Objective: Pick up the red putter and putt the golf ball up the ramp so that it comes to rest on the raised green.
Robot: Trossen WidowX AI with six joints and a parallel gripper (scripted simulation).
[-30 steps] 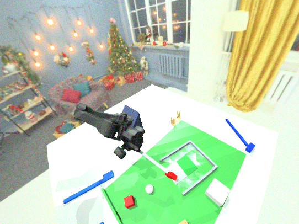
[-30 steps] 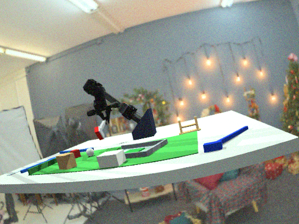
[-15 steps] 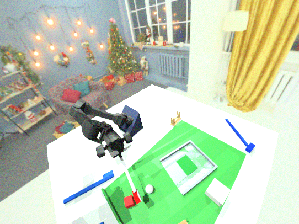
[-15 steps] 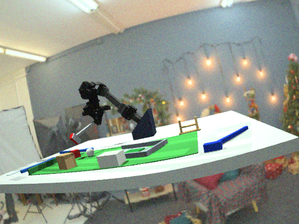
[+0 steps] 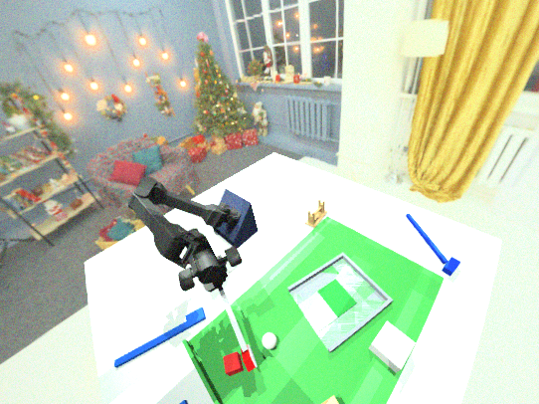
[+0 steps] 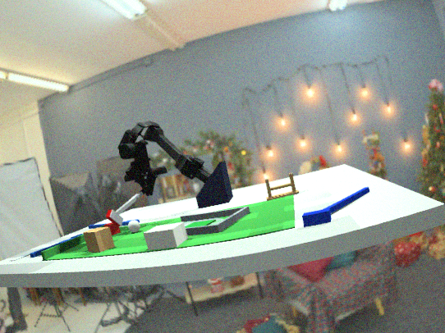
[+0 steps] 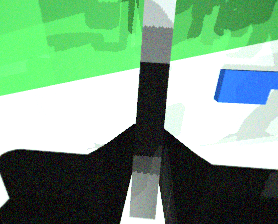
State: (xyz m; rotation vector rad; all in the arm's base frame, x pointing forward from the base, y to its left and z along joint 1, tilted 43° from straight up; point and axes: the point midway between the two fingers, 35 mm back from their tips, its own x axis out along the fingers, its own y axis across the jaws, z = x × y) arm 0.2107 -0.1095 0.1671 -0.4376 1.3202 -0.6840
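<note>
Now: gripper tip 120 mm short of the red putter, 20 mm to the left of it and 10 mm above it. Round my gripper tip: tan block 440 mm ahead, 20 mm to the left, 70 mm below; red block 190 mm ahead, 90 mm to the right, 80 mm below; white golf ball 220 mm ahead, 20 mm to the left, 80 mm below.
</note>
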